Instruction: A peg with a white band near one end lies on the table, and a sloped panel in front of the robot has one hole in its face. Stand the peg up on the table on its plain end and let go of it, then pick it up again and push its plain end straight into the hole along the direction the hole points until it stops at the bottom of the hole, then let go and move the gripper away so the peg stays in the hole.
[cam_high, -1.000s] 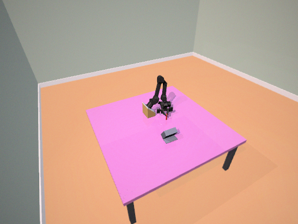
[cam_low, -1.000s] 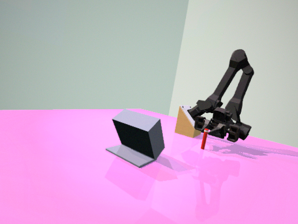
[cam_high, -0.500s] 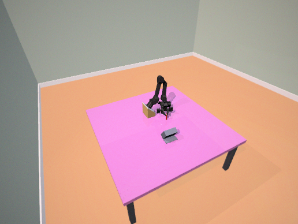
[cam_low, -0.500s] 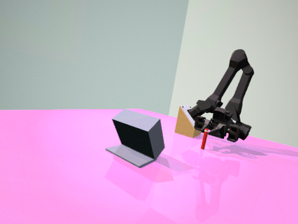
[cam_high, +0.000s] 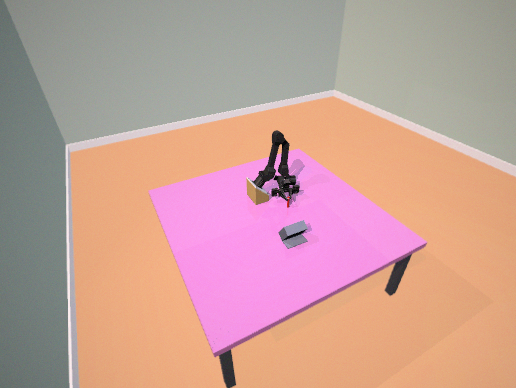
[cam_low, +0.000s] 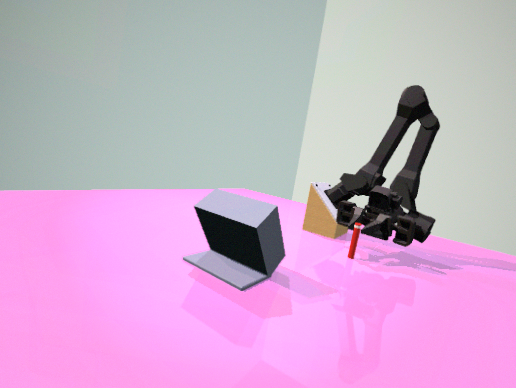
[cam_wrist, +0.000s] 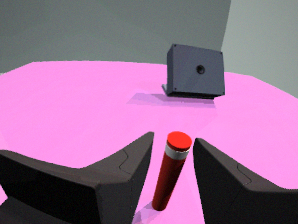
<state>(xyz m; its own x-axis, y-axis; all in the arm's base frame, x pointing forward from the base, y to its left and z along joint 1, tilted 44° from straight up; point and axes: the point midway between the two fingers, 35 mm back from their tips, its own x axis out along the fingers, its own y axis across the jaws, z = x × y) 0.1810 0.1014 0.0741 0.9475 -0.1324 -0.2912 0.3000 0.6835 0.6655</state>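
Now: gripper tip 1 cm past the red peg and 1 cm above it. From my gripper tip the other things lie so: flat grey foot plate (26 cm ahead, 14 cm to the right, 7 cm below); then grey sloped panel (24 cm ahead, 14 cm to the right, 1 cm below).
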